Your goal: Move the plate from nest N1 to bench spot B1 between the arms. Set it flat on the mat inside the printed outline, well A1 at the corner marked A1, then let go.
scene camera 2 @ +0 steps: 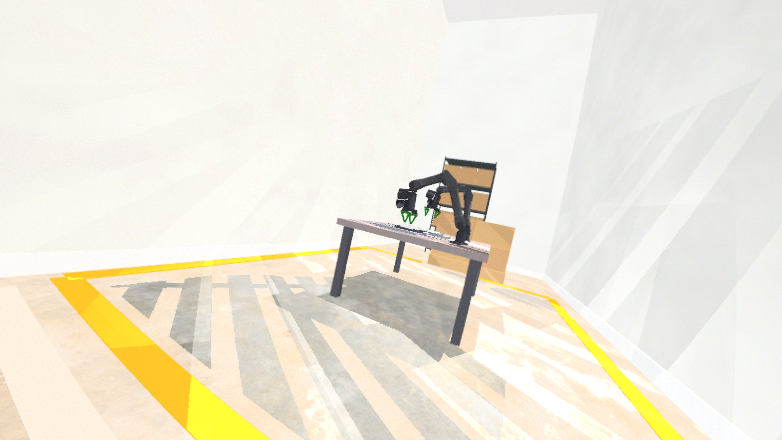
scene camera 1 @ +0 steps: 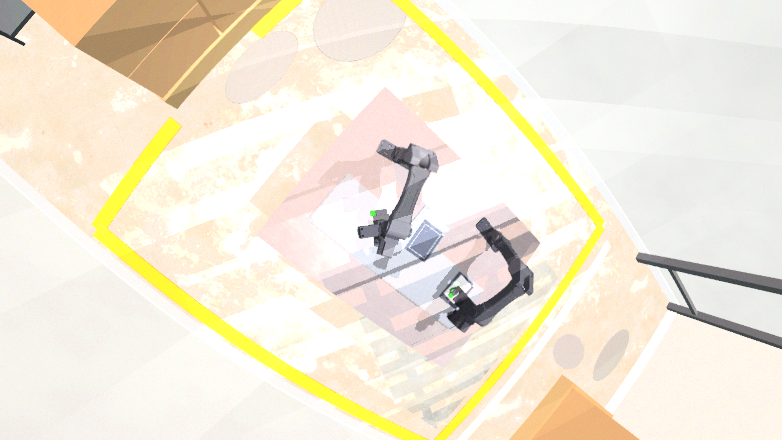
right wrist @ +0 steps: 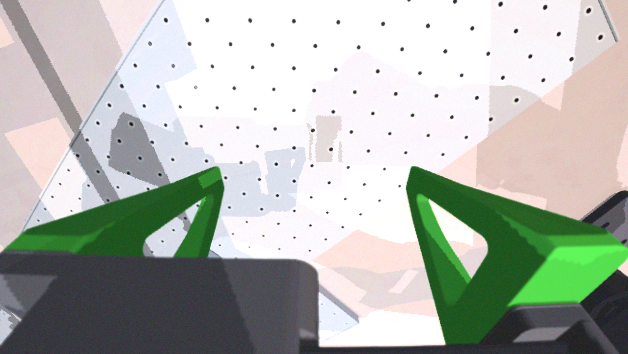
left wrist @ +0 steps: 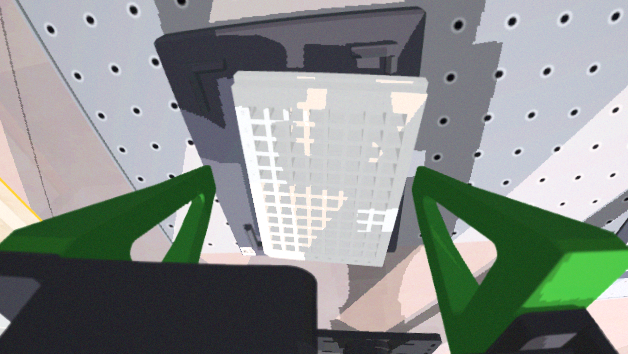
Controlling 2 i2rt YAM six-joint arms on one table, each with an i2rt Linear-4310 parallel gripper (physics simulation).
Labels:
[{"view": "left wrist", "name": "my left gripper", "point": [313, 177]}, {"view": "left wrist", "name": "white well plate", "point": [327, 154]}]

